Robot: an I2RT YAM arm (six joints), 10 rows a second.
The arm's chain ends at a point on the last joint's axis. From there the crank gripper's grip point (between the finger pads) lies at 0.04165 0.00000 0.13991 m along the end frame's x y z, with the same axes.
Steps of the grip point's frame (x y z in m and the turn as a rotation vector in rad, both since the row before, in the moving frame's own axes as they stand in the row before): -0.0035, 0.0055, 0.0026, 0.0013, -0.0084, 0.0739; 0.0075, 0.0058, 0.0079, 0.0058, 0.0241, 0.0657; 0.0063, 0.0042, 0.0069, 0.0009, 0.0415, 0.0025; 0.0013, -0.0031, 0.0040, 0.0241, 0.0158, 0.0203; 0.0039, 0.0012, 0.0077, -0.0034, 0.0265, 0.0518; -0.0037, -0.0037, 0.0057, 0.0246, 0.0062, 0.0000
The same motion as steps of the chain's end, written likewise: -0.0022, 0.0027, 0.0023, 0.0013, -0.0084, 0.0739; 0.0042, 0.0038, 0.0089, 0.0058, 0.0241, 0.0657; 0.0005, 0.0042, 0.0087, 0.0009, 0.0415, 0.0025; -0.0009, -0.0006, 0.0047, 0.0241, 0.0158, 0.0203; 0.0003, -0.0015, 0.0089, -0.0034, 0.0265, 0.0518; -0.0046, -0.0003, 0.0060, 0.0246, 0.0062, 0.0000
